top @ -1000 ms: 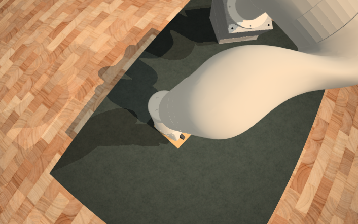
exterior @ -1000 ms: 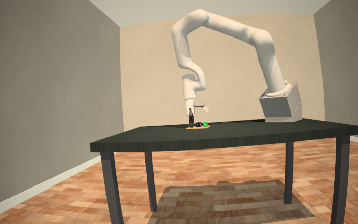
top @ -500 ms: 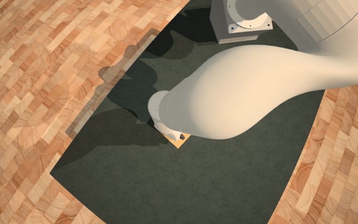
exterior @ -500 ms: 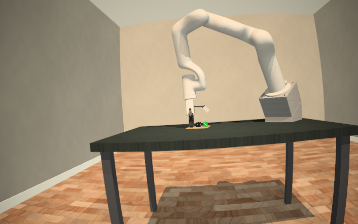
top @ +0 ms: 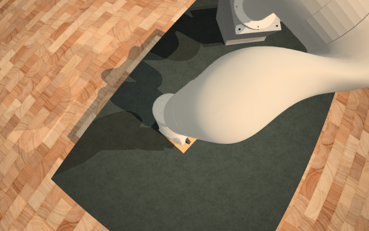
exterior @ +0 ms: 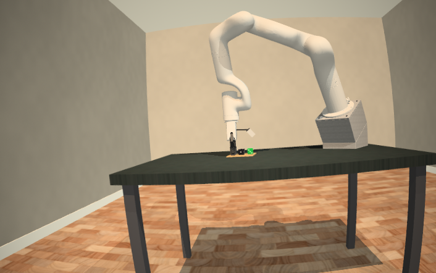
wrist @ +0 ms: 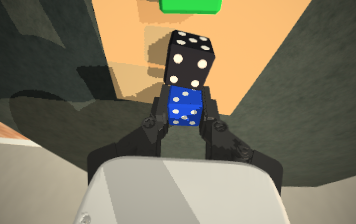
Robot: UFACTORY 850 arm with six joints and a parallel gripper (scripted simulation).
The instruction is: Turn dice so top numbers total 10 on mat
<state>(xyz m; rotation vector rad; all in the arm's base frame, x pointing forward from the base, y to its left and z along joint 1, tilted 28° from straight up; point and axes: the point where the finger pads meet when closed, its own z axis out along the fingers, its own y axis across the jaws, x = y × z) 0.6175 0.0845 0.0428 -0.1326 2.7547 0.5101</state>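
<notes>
My gripper is now 10 mm above the blue die. From my hand the other things lie so: green die 90 mm behind, 10 mm to the right, 10 mm below; black die 40 mm behind, 10 mm to the right, 10 mm below; orange mat 40 mm behind, 30 mm below, 10 mm to the right.
</notes>
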